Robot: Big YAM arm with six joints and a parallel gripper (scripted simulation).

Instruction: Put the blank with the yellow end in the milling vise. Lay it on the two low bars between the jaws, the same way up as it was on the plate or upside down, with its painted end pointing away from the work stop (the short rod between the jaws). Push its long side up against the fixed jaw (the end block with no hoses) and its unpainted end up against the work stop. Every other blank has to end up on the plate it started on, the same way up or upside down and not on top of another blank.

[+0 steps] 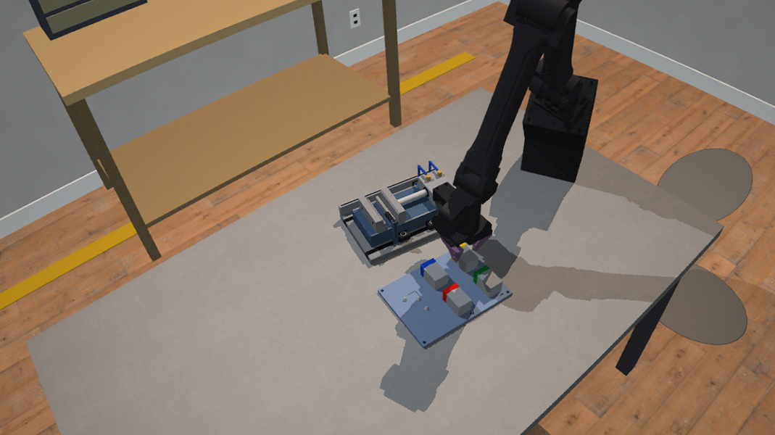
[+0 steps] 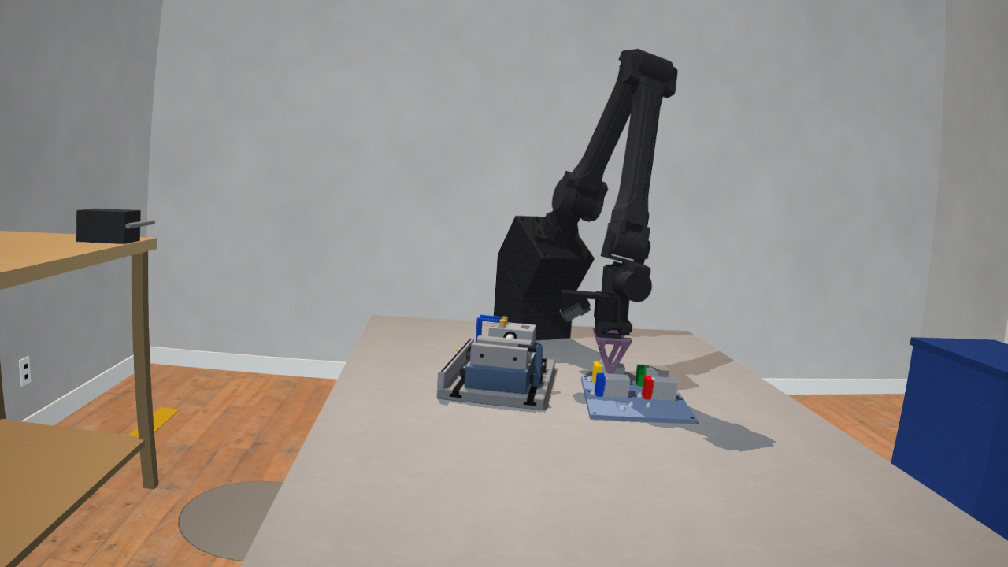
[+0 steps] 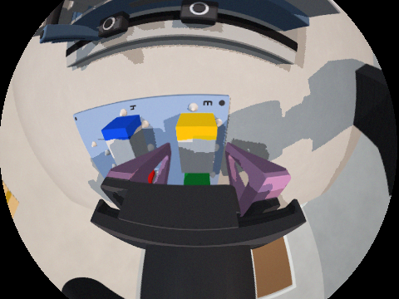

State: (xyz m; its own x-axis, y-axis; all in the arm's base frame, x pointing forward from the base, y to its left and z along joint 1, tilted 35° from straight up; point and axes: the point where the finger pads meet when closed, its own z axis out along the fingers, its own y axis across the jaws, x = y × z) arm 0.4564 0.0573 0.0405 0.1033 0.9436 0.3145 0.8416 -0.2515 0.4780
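Right now the yellow-ended blank is 20 mm below my hand. The rest, counted from my hand: blue plate (100 mm ahead, 30 mm to the left, 40 mm below); blue-ended blank (90 mm ahead, 10 mm to the right, 20 mm below); green-ended blank (10 mm ahead, 90 mm to the left, 20 mm below).
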